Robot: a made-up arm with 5 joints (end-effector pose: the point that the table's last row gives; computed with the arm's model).
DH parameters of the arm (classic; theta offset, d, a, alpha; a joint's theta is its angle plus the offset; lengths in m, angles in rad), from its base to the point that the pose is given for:
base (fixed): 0 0 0.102 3.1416
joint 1: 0 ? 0.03 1.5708
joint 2: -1.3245 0 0.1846 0
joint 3: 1.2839 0 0.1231 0
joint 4: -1.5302 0.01 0 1.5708
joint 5: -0.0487 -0.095 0 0
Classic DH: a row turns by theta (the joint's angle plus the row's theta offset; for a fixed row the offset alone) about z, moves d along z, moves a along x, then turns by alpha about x.
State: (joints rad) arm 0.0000 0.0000 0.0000 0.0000 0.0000
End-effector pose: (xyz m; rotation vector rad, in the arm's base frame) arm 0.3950 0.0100 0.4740 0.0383 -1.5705 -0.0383
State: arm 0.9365 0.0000 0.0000 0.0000 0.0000
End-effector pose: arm 0.2837 -0.2301 0.4740 -0.6974 -1.4665 -0.7680
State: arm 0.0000 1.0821 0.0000 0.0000 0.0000
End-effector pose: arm 0.4180 0.0100 0.1442 0.0119 -0.4886 -0.0477
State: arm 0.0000 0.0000 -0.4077 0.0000 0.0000
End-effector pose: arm 0.3752 0.0100 0.5601 0.0482 -1.9780 -0.0317
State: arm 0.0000 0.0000 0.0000 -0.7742 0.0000
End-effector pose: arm 0.3679 0.0100 0.5404 0.0571 -2.3444 -0.0240
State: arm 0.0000 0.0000 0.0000 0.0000 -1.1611
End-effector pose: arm 0.3950 0.0100 0.4740 0.9393 -1.3586 -0.9393
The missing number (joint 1, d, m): -0.29
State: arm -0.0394 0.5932 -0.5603 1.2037 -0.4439
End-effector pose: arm 0.4230 0.0227 0.3245 0.0886 -0.3252 -0.4489
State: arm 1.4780 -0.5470 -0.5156 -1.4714 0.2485
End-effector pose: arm 0.1076 0.0479 0.6304 1.6901 1.5183 -0.7083
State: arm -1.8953 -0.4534 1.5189 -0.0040 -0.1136
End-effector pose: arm 0.0599 0.0937 0.2825 0.4949 -0.2980 1.6912
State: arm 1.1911 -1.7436 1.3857 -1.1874 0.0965
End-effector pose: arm 0.0971 0.0392 0.4463 -1.8115 -2.5404 -0.0215
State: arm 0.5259 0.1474 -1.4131 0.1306 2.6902
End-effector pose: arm 0.2567 -0.0782 0.6654 -2.8758 0.0371 0.5547
